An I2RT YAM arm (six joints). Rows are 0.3 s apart.
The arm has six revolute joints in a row. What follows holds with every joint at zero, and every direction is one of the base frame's. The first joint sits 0.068 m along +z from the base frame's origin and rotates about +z. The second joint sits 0.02 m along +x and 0.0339 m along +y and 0.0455 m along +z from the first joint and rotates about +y. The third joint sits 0.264 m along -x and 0.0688 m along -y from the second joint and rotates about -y. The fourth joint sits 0.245 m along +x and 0.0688 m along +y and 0.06 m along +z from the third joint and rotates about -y. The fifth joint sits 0.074 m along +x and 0.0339 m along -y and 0.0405 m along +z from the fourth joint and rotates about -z. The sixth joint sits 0.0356 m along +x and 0.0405 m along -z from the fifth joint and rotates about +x. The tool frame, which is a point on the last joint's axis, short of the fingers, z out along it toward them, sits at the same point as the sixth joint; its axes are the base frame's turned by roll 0, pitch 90 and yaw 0 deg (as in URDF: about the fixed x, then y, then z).
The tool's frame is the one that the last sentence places.
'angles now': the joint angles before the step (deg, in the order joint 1, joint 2, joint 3, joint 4, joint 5, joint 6). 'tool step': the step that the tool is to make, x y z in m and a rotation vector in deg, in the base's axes. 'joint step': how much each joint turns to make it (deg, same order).
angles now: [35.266 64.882 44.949 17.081 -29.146 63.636]
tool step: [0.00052 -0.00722 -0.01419 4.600 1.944 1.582]
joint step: [-1.770 -0.001 -4.896 8.785 -3.431 5.639]
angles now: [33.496 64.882 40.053 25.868 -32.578 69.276]
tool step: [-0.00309 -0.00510 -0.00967 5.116 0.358 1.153]
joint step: [-0.764 0.065 -4.546 10.140 -1.616 5.507]
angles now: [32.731 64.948 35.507 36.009 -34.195 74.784]
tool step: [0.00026 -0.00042 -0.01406 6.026 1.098 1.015]
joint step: [-0.132 3.015 -4.395 13.683 -0.176 6.994]
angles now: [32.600 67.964 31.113 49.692 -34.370 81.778]
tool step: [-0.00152 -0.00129 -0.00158 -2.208 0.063 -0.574]
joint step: [-0.043 -1.181 0.044 -3.761 0.154 -2.295]
